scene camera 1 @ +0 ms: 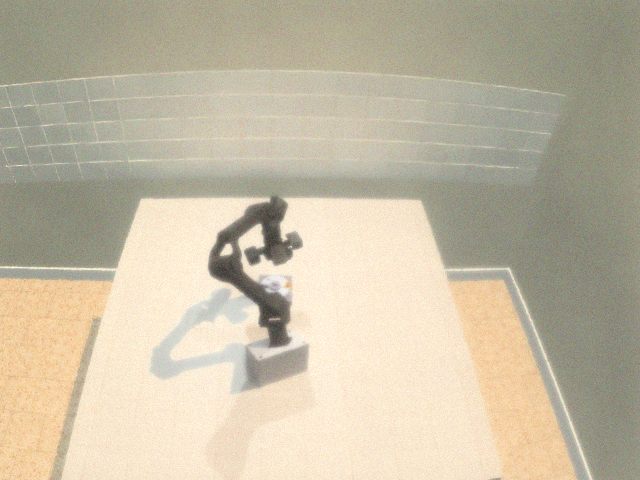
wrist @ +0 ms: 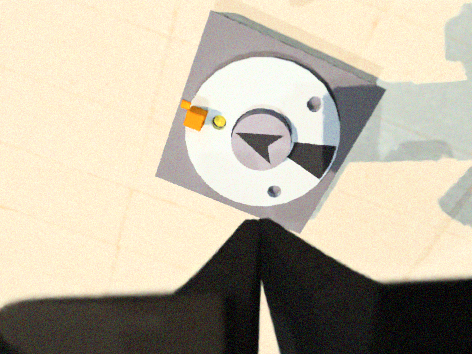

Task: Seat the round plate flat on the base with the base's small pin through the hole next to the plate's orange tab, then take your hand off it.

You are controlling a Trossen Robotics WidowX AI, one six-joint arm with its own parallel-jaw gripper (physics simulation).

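Where they show: gripper, fingertip midpoint: (wrist: 256, 231); arm's base, origin of the base link: (scene camera 1: 280, 342).
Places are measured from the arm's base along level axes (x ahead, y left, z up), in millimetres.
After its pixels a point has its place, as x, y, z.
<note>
The white round plate (scene camera 1: 282, 291) {274, 66, -89} (wrist: 265, 80) {254, 76, -87} lies on the square grey-mauve base (scene camera 1: 288, 277) {348, 63, -93} (wrist: 220, 37) {250, 37, -93} and looks flat. The base's round centre boss (wrist: 255, 122) {278, 86, -78}, marked with a dark arrow, shows in the plate's middle opening. The small yellow pin (wrist: 219, 121) {294, 67, -87} stands in the hole beside the orange tab (scene camera 1: 287, 284) {296, 53, -73} (wrist: 195, 119) {298, 53, -71}. Two other plate holes (wrist: 314, 104) {248, 112, -93} (wrist: 274, 191) {316, 131, -93} show grey inside. My gripper (scene camera 1: 279, 254) {281, 93, 40} (wrist: 256, 231) {281, 93, 40} is shut and empty. In the wrist view its fingertips show beside the base's lower edge, apart from the plate; their height is hard to tell.
A small orange block (wrist: 185, 104) {300, 41, -92} sits at the base's edge beside the tab. The arm's grey mounting block (scene camera 1: 279, 364) {-67, -14, -15} stands on the pale table (scene camera 1: 372, 335) {182, -275, -117}. The arm partly hides the base in the scene view. The arm's shadow falls to the left there.
</note>
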